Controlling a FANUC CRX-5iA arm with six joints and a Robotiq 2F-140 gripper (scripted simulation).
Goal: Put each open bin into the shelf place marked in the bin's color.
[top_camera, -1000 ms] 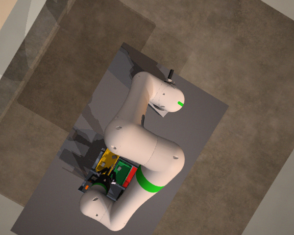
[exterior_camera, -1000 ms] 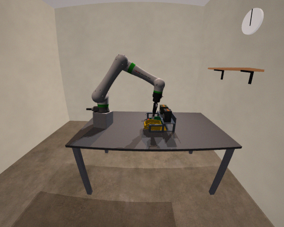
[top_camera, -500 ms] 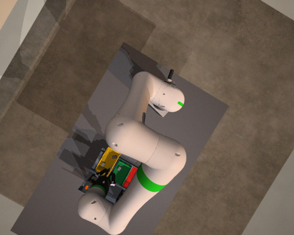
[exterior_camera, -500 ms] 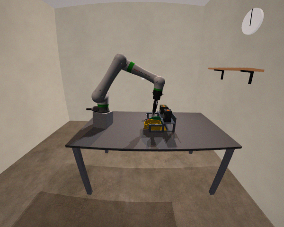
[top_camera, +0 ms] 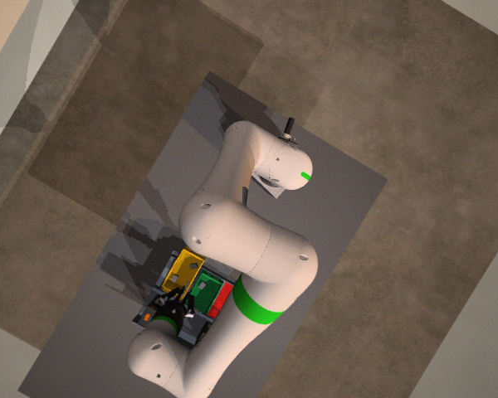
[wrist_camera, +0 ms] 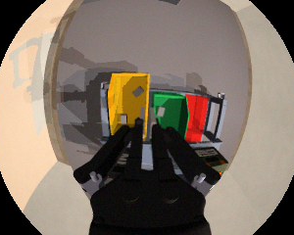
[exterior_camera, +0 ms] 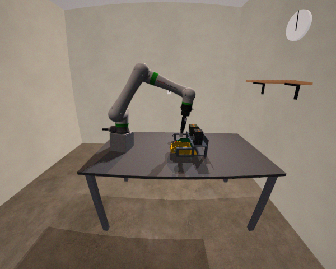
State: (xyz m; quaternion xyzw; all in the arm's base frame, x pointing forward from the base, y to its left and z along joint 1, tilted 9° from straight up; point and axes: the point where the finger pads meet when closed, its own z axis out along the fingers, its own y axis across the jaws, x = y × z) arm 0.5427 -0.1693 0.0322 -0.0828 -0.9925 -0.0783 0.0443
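Now: the yellow bin 20 mm behind my hand, 50 mm to the right of it and 120 mm below it. The rest, counted from my hand: green bin: 60 mm ahead, 60 mm to the left, 130 mm below; then yellow-marked place: 40 mm ahead, 50 mm to the right, 170 mm below; then red mark: 80 mm ahead, 170 mm to the left, 170 mm below.
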